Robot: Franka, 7 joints.
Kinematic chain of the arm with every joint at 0, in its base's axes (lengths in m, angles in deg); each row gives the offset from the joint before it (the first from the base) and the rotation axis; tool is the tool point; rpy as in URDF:
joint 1: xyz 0 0 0.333 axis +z
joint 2: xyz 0 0 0 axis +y
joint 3: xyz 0 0 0.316 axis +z
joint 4: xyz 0.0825 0 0 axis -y
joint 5: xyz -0.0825 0 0.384 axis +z
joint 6: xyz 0 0 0 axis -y
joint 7: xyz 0.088 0 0 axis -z
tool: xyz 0 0 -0.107 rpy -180 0 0
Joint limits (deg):
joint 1: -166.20..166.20
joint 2: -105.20..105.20
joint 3: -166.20..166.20
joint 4: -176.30..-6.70
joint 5: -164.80..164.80
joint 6: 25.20..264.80
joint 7: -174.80..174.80
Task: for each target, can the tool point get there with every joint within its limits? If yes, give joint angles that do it. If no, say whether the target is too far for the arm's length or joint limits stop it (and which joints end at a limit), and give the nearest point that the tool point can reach.
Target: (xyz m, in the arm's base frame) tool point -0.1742 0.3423 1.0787
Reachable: yes | joints -20.56 -19.24 110.09 -27.98 -85.50 110.76 -72.57
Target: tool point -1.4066 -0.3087 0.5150
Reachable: no: too far | nearest point -0.8313 -0.1824 0.4406 | short by 0.594 m
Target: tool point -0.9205 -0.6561 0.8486
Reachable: no: too far | nearest point -0.6356 -0.4530 0.6890 | short by 0.385 m
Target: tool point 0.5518 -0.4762 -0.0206
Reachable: yes | joints -27.51 80.61 -15.84 -60.10 96.95 155.00 44.47
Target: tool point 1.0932 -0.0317 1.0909
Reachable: no: too far | nearest point 0.7048 -0.0204 0.8216 | short by 0.473 m
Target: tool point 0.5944 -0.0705 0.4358
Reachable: yes | joints -85.48 50.94 90.47 -116.87 -25.58 141.72 -128.85
